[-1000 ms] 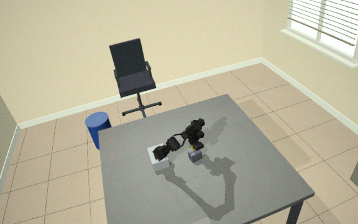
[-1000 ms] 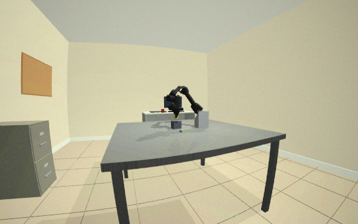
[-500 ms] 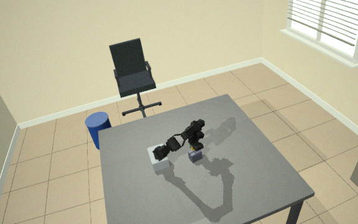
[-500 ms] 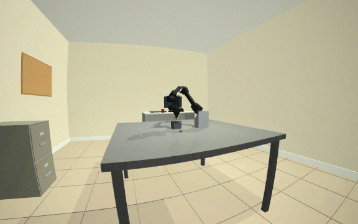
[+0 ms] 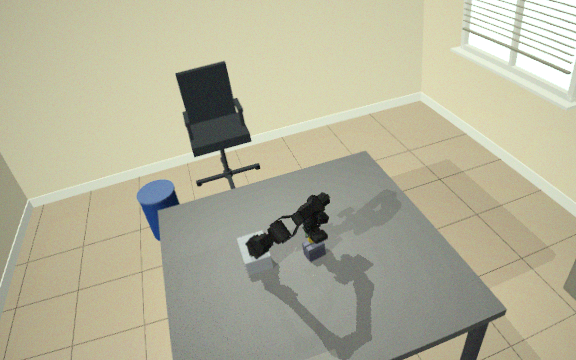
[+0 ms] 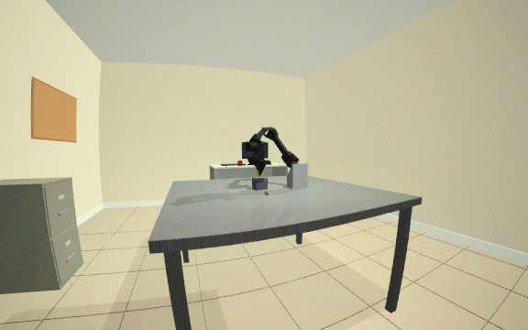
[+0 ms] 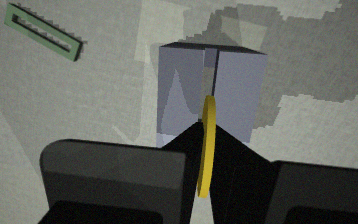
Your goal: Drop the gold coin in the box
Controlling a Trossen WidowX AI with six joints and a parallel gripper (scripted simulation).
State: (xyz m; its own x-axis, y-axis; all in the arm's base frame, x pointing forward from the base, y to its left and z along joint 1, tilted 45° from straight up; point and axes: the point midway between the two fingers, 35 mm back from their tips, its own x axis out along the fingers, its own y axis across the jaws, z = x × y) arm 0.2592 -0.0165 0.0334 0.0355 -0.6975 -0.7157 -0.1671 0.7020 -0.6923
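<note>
My gripper tip is now 10 mm below the gold coin.
</note>
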